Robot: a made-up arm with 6 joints.
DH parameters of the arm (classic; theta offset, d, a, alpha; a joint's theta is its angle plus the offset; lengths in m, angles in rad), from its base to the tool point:
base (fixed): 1.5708 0.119 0 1.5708
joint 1: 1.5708 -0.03 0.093 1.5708
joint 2: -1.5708 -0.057 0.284 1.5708
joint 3: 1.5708 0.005 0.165 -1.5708
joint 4: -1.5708 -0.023 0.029 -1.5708
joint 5: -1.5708 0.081 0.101 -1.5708
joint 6: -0.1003 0 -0.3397 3.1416
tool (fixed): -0.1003 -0.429 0 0
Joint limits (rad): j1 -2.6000..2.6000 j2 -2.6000..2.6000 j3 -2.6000..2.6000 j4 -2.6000..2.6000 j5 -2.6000..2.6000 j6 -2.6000..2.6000
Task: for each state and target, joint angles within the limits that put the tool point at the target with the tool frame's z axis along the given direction. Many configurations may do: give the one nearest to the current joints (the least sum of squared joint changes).
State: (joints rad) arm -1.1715 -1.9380 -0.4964 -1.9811 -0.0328 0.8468
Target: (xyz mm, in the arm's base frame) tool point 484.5 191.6 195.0 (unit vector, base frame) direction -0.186 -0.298 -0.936
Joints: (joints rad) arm -1.0263 -1.7908 -0.2760 -1.1692 -0.5001 1.7458
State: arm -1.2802 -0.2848 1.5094 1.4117 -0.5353 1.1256
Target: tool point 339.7 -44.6 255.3 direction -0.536 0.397 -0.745
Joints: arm -1.5511 0.2578 1.2851 1.0193 -1.1100 0.5056
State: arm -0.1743 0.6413 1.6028 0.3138 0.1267 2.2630
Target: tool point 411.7 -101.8 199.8 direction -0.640 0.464 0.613
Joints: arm -0.3367 -0.1394 0.8513 0.2926 -0.5557 2.6000
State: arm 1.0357 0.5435 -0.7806 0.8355 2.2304 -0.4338
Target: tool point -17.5 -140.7 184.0 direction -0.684 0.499 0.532
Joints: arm 0.1974 0.4214 -1.4760 1.6959 2.6000 0.0582
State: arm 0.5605 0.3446 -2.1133 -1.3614 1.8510 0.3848
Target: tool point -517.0 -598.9 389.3 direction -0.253 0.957 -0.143
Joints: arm -0.0075 0.0782 -2.1289 -1.0966 1.9176 -0.0935
